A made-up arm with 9 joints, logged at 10 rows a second.
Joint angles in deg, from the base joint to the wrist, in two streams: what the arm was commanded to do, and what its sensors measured. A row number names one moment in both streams.
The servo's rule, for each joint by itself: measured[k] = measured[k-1] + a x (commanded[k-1-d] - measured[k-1]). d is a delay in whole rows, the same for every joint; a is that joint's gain. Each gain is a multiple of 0.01, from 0.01 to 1. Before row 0 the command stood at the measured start. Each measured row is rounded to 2 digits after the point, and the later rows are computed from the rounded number. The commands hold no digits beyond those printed.
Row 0, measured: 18.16, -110.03, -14.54, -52.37, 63.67, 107.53, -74.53, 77.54, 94.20
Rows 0 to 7, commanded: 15.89, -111.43, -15.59, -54.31, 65.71, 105.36, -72.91, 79.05, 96.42; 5.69, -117.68, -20.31, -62.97, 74.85, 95.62, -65.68, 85.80, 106.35; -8.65, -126.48, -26.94, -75.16, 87.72, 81.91, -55.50, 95.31, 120.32; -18.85, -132.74, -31.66, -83.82, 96.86, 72.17, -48.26, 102.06, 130.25; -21.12, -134.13, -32.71, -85.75, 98.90, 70.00, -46.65, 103.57, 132.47; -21.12, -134.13, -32.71, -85.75, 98.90, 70.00, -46.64, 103.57, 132.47; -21.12, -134.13, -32.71, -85.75, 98.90, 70.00, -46.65, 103.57, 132.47; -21.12, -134.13, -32.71, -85.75, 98.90, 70.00, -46.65, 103.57, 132.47
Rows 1 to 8, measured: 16.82, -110.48, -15.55, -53.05, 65.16, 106.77, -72.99, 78.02, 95.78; 10.25, -112.78, -20.12, -56.52, 72.23, 102.87, -66.05, 80.51, 103.28; -0.90, -117.16, -26.67, -63.04, 83.54, 95.53, -56.03, 85.25, 115.38; -11.49, -122.15, -31.46, -70.31, 93.26, 87.35, -48.65, 90.63, 125.94; -17.17, -125.98, -32.66, -75.71, 97.38, 81.28, -46.75, 94.77, 130.58; -19.50, -128.59, -32.71, -79.22, 98.49, 77.33, -46.65, 97.59, 131.92; -20.46, -130.36, -32.71, -81.51, 98.79, 74.76, -46.65, 99.50, 132.31; -20.85, -131.57, -32.71, -82.99, 98.87, 73.09, -46.65, 100.80, 132.42
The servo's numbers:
d 0
a 0.59 0.32 0.96 0.35 0.73 0.35 0.95 0.32 0.71

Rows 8 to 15, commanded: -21.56, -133.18, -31.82, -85.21, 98.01, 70.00, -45.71, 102.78, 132.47; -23.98, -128.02, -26.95, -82.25, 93.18, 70.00, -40.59, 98.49, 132.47; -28.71, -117.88, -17.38, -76.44, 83.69, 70.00, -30.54, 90.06, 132.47; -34.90, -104.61, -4.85, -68.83, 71.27, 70.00, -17.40, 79.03, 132.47; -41.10, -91.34, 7.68, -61.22, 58.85, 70.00, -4.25, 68.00, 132.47; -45.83, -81.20, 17.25, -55.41, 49.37, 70.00, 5.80, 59.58, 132.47; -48.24, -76.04, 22.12, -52.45, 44.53, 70.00, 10.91, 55.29, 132.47; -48.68, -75.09, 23.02, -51.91, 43.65, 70.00, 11.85, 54.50, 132.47
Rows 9 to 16, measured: -21.27, -132.09, -31.86, -83.77, 98.24, 72.01, -45.76, 101.43, 132.46; -22.87, -130.79, -27.15, -83.24, 94.55, 71.31, -40.85, 100.49, 132.47; -26.32, -126.66, -17.77, -80.86, 86.62, 70.85, -31.06, 97.15, 132.47; -31.38, -119.60, -5.37, -76.65, 75.41, 70.55, -18.08, 91.35, 132.47; -37.11, -110.56, 7.16, -71.25, 63.32, 70.36, -4.94, 83.88, 132.47; -42.25, -101.16, 16.85, -65.71, 53.14, 70.23, 5.26, 76.10, 132.47; -45.78, -93.12, 21.91, -61.07, 46.85, 70.15, 10.63, 69.44, 132.47; -47.49, -87.35, 22.98, -57.86, 44.51, 70.10, 11.79, 64.66, 132.47
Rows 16 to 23, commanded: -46.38, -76.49, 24.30, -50.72, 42.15, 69.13, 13.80, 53.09, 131.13; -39.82, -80.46, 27.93, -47.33, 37.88, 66.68, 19.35, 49.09, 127.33; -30.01, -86.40, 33.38, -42.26, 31.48, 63.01, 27.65, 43.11, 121.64; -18.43, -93.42, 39.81, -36.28, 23.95, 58.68, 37.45, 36.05, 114.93; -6.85, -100.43, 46.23, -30.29, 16.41, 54.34, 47.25, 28.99, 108.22; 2.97, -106.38, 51.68, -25.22, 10.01, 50.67, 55.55, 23.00, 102.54; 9.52, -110.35, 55.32, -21.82, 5.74, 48.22, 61.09, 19.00, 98.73; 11.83, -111.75, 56.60, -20.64, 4.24, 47.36, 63.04, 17.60, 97.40
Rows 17 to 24, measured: -46.84, -83.87, 24.25, -55.36, 42.79, 69.76, 13.70, 60.96, 131.52; -42.70, -82.78, 27.78, -52.55, 39.21, 68.68, 19.07, 57.16, 128.55; -35.21, -83.94, 33.16, -48.95, 33.57, 66.70, 27.22, 52.66, 123.64; -25.31, -86.97, 39.54, -44.52, 26.55, 63.89, 36.94, 47.34, 117.46; -14.42, -91.28, 45.96, -39.54, 19.15, 60.55, 46.73, 41.47, 110.90; -4.16, -96.11, 51.45, -34.53, 12.48, 57.09, 55.11, 35.56, 104.96; 3.91, -100.67, 55.17, -30.08, 7.56, 53.99, 60.79, 30.26, 100.54; 8.58, -104.22, 56.54, -26.78, 5.14, 51.67, 62.93, 26.21, 98.31
